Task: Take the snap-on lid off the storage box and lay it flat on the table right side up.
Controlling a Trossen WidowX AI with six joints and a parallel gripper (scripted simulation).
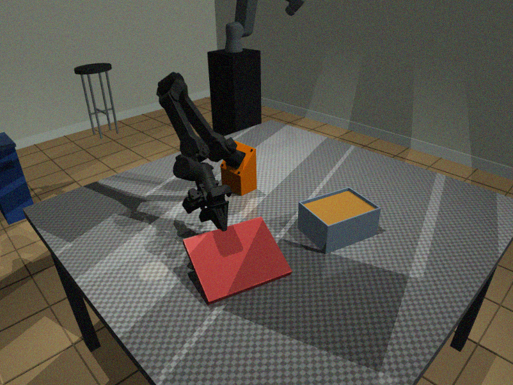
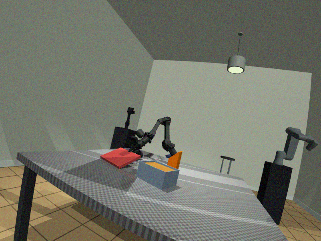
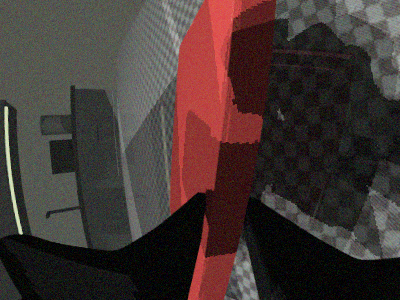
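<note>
The red lid lies 8 cm ahead of my gripper tip, 2 cm to the right of it and 3 cm below it. Round my gripper tip: blue-grey storage box 17 cm ahead, 31 cm to the left, 3 cm below.
</note>
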